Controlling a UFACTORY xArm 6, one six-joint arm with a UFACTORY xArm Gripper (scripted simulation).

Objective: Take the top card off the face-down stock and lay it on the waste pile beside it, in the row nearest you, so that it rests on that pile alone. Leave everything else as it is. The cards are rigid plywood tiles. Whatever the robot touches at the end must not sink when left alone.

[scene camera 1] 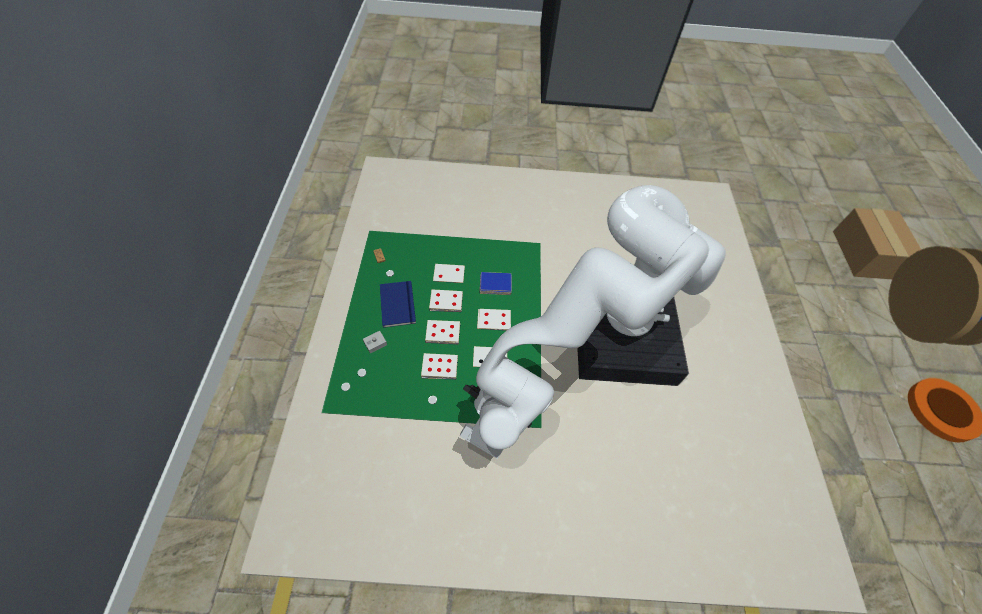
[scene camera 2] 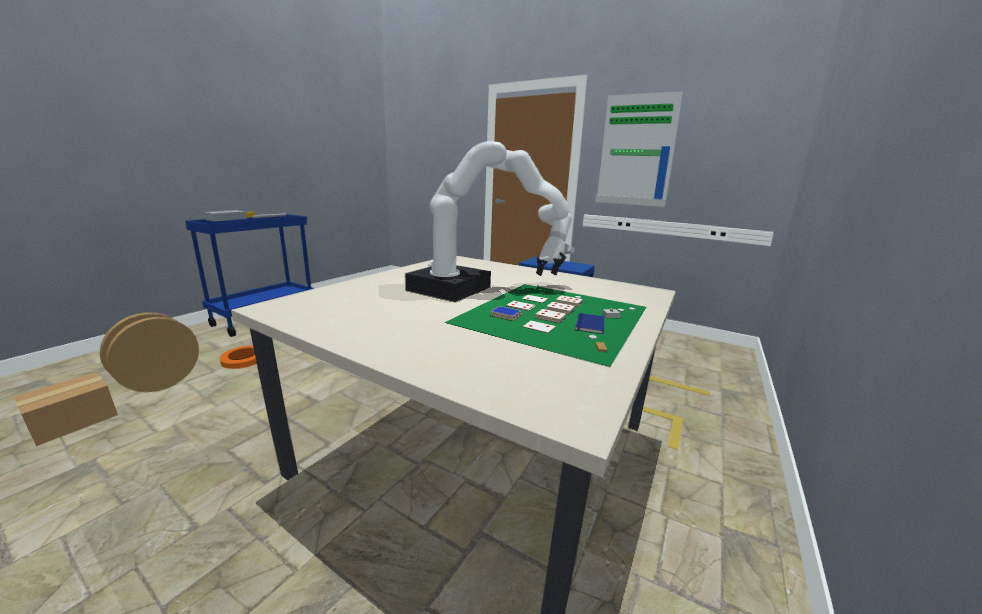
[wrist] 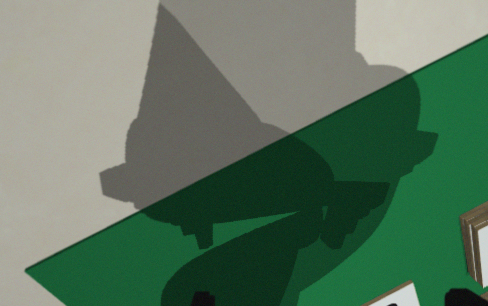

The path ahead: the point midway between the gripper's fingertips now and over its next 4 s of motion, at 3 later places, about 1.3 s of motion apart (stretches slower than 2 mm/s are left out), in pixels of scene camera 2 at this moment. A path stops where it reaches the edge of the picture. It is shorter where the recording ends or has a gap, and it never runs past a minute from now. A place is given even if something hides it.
The gripper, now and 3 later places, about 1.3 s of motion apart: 545,274; 510,291; 506,299; 505,308
